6 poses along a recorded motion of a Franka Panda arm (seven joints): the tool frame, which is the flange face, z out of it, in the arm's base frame.
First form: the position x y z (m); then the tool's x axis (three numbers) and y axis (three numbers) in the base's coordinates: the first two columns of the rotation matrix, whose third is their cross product.
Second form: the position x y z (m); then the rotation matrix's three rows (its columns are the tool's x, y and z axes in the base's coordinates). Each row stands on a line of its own. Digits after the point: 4 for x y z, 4 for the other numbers.
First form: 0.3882 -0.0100 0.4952 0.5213 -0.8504 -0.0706 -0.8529 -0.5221 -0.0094
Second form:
0.3882 -0.0100 0.4952
0.5213 -0.8529 -0.0289
-0.8504 -0.5221 0.0651
-0.0706 -0.0094 -0.9975

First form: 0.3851 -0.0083 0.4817 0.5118 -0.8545 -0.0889 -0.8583 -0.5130 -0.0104
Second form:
0.3851 -0.0083 0.4817
0.5118 -0.8583 -0.0367
-0.8545 -0.5130 0.0816
-0.0889 -0.0104 -0.9960

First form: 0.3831 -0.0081 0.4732 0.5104 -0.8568 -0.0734 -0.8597 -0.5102 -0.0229
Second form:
0.3831 -0.0081 0.4732
0.5104 -0.8597 -0.0178
-0.8568 -0.5102 0.0748
-0.0734 -0.0229 -0.9970

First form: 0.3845 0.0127 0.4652 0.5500 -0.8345 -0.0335 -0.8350 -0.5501 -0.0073
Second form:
0.3845 0.0127 0.4652
0.5500 -0.8350 -0.0123
-0.8345 -0.5501 0.0320
-0.0335 -0.0073 -0.9994

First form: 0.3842 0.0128 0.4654 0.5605 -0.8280 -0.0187 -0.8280 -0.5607 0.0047
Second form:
0.3842 0.0128 0.4654
0.5605 -0.8280 -0.0144
-0.8280 -0.5607 0.0128
-0.0187 0.0047 -0.9999

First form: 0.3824 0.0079 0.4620 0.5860 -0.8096 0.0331 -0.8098 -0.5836 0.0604
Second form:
0.3824 0.0079 0.4620
0.5860 -0.8098 -0.0296
-0.8096 -0.5836 -0.0622
0.0331 0.0604 -0.9976

